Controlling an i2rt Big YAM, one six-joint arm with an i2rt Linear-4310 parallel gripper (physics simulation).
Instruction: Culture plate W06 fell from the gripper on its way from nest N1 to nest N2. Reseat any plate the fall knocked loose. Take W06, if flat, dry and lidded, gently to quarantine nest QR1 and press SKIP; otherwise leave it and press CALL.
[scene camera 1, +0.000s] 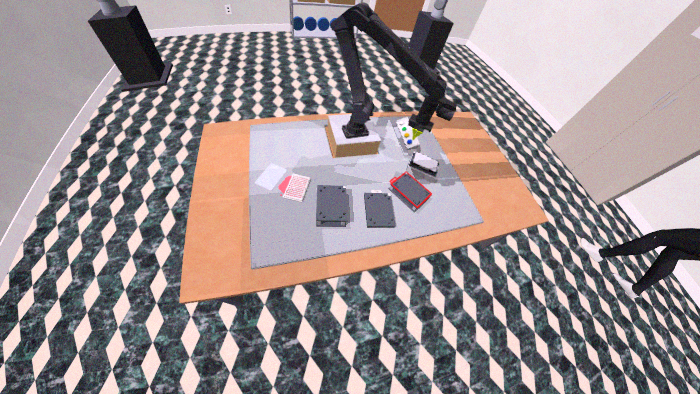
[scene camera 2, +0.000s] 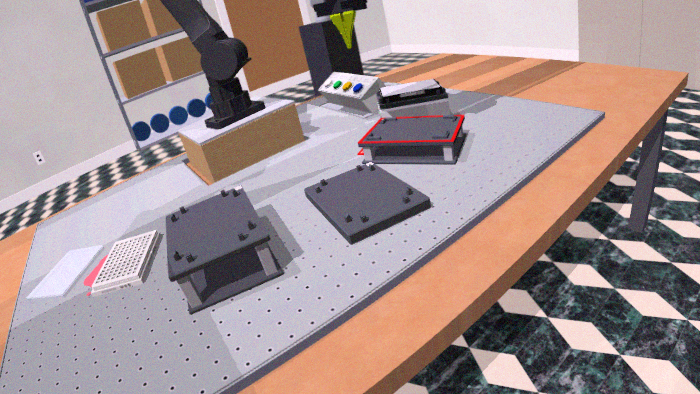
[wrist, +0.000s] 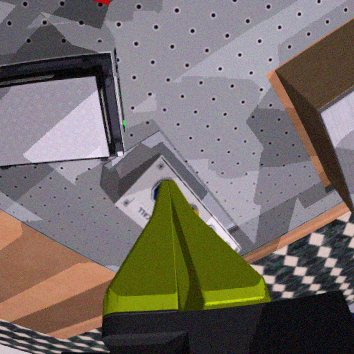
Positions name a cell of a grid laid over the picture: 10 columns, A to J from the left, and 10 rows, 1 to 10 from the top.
Scene:
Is the gripper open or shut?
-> Shut.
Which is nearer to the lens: the white well plate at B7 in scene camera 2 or the clear lid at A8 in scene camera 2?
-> The white well plate.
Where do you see the gripper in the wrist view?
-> E6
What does the gripper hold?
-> Nothing.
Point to a button box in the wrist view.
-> At D6

